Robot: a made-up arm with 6 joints.
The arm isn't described. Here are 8 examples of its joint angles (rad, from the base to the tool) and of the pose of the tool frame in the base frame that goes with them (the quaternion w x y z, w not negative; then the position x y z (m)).
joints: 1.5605 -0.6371 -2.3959 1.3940 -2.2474 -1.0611
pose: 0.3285 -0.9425 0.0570 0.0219 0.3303 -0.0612 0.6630
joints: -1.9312 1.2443 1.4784 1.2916 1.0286 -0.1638
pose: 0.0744 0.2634 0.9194 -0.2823 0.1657 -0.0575 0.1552
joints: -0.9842 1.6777 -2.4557 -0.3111 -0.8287 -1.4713
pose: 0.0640 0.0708 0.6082 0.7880 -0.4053 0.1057 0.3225
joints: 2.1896 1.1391 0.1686 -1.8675 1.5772 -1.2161
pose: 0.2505 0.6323 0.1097 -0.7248 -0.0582 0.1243 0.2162
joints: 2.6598 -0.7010 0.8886 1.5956 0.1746 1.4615
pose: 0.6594 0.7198 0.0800 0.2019 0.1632 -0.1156 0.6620
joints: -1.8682 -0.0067 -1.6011 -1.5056 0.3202 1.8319
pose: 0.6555 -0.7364 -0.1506 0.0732 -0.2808 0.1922 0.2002
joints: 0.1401 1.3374 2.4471 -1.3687 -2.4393 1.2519
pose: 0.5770 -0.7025 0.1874 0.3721 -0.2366 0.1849 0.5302
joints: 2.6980 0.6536 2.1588 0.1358 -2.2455 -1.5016
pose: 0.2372 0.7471 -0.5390 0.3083 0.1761 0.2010 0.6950
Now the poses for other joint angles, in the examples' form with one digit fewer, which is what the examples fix.
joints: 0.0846 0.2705 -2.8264 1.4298 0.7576 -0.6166
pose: 0.103 0.549 -0.307 -0.770 -0.225 0.333 0.640
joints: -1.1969 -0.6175 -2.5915 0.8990 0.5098 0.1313
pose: 0.878 0.108 -0.444 -0.142 -0.317 0.317 0.712
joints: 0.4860 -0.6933 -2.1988 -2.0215 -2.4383 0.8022
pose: 0.441 -0.249 -0.467 -0.724 0.222 0.373 0.470
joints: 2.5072 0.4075 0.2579 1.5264 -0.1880 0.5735
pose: 0.859 -0.205 0.430 -0.188 0.397 0.134 0.450
